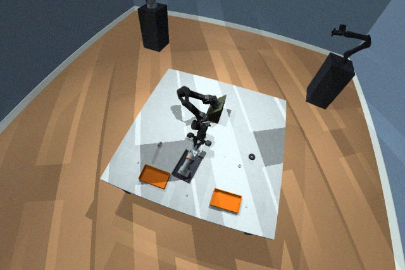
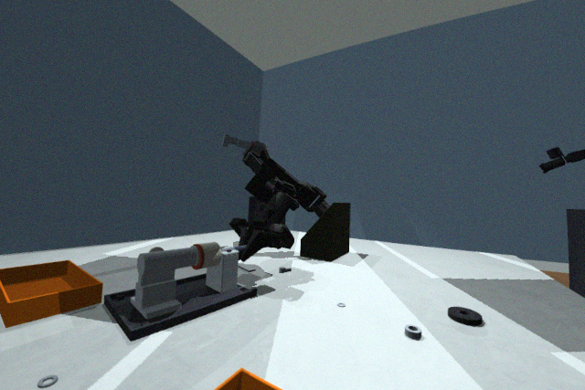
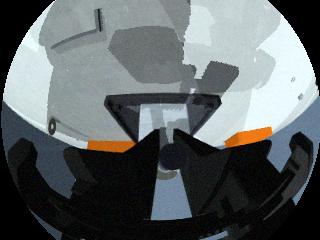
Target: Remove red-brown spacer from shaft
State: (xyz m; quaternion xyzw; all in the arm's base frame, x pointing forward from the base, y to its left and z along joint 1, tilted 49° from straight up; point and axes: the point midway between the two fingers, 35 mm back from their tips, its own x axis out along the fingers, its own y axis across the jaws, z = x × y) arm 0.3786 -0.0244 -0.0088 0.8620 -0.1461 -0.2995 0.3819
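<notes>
My gripper tip is now 40 mm short of the dark shaft and 30 mm below it. Also, from my gripper tip: black washer (150 mm behind, 420 mm to the left, 50 mm below); then red-brown spacer (110 mm ahead, 20 mm above); then bolt (150 mm behind, 20 mm to the left, 50 mm below).
</notes>
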